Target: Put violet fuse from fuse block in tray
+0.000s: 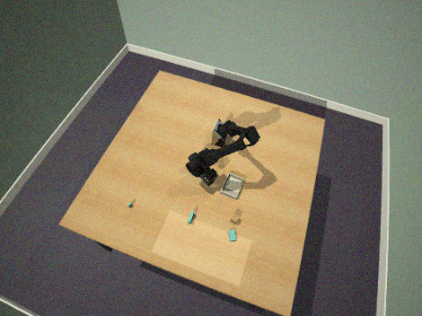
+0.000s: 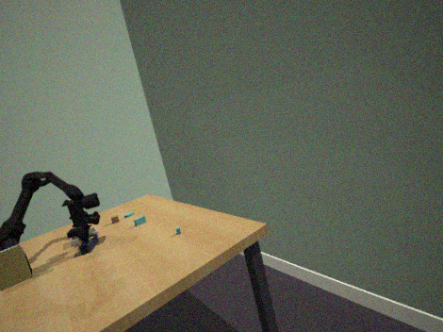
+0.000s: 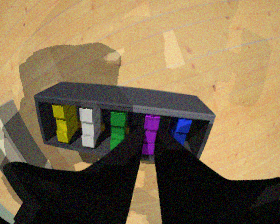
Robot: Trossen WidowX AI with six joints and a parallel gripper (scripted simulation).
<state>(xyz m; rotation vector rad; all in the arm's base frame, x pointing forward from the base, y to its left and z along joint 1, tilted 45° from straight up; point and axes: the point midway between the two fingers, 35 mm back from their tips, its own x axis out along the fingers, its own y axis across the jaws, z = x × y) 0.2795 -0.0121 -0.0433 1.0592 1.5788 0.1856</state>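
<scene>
Right now the blue fuse is 10 mm behind my gripper tip, 20 mm to the right of it and 10 mm below it. The rest, counted from my gripper tip: grey tray 20 mm ahead, 200 mm to the left, 30 mm below; green fuse 10 mm ahead, 20 mm to the left, 10 mm below; violet fuse 10 mm below.
</scene>
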